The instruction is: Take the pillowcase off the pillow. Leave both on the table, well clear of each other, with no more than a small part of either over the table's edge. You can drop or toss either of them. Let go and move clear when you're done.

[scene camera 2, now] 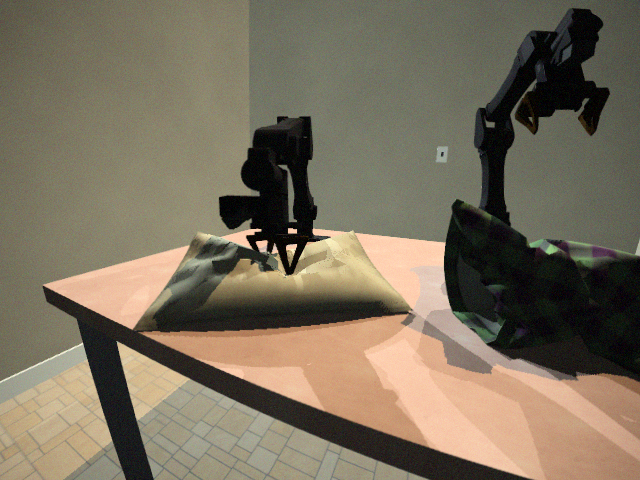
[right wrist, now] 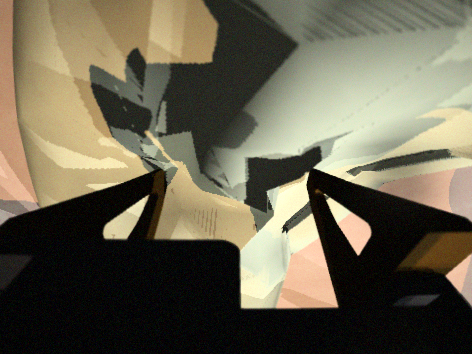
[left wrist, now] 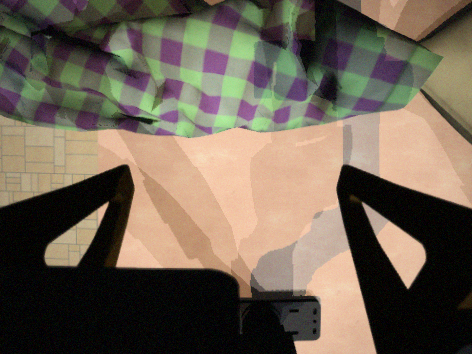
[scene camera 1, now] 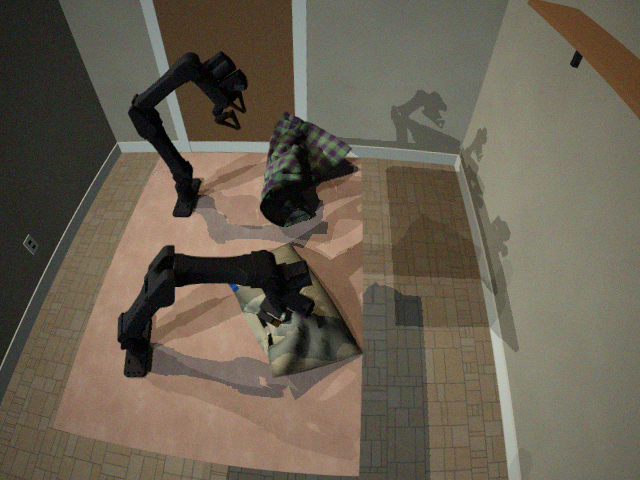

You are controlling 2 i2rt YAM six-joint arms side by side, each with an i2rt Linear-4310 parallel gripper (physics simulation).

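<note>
The cream pillow (scene camera 1: 315, 335) (scene camera 2: 289, 304) (right wrist: 65, 100) lies bare on the table (scene camera 1: 206, 413) (scene camera 2: 310, 415), one corner at the table's right edge in scene camera 1. The green-purple checked pillowcase (scene camera 1: 289, 155) (scene camera 2: 568, 289) (left wrist: 200, 75) lies crumpled and apart from it, its dark mouth toward the pillow. In the left wrist view its left end shows against the floor; any overhang is unclear. My left gripper (scene camera 1: 241, 119) (scene camera 2: 563, 133) (left wrist: 235, 176) is open, high beside the pillowcase. My right gripper (scene camera 2: 279, 262) (right wrist: 236, 176) is open, its fingertips down in a dent in the pillow's top.
Walls (scene camera 1: 568, 232) (scene camera 2: 361, 103) stand around the table. The tiled floor (scene camera 1: 454, 372) (scene camera 2: 248, 428) shows past the table's right edge in scene camera 1. The right arm (scene camera 1: 222, 269) reaches over the pillow.
</note>
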